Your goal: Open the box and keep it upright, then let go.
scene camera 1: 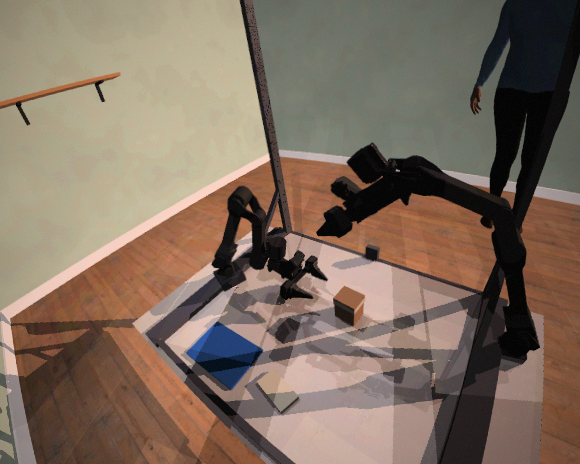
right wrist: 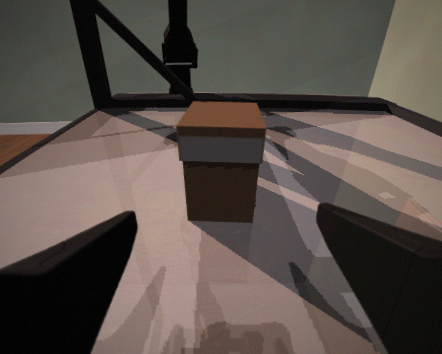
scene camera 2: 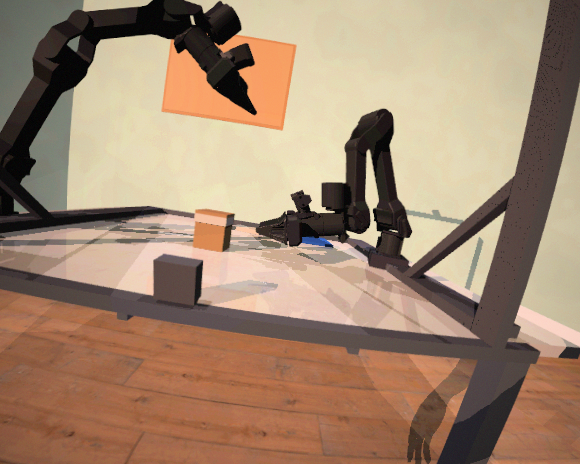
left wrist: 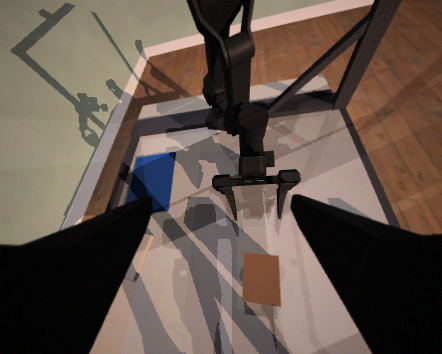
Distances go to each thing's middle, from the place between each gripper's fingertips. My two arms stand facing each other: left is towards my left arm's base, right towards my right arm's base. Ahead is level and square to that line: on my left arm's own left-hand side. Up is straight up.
I see the brown box (scene camera 2: pixel 217 238) 10 mm behind my left hand, 60 mm to the left of it and 300 mm below it. From my left hand the other things lie so: cream tile (scene camera 1: pixel 278 391) 300 mm ahead, 40 mm to the right, 330 mm below; blue square panel (scene camera 1: pixel 226 355) 270 mm ahead, 260 mm to the right, 340 mm below.
I see the brown box 100 mm to the left of my right hand, 20 mm below it and 20 mm ahead of it. The rest, counted from my right hand: cream tile 330 mm ahead, 60 mm below; then blue square panel 300 mm ahead, 210 mm to the right, 60 mm below.
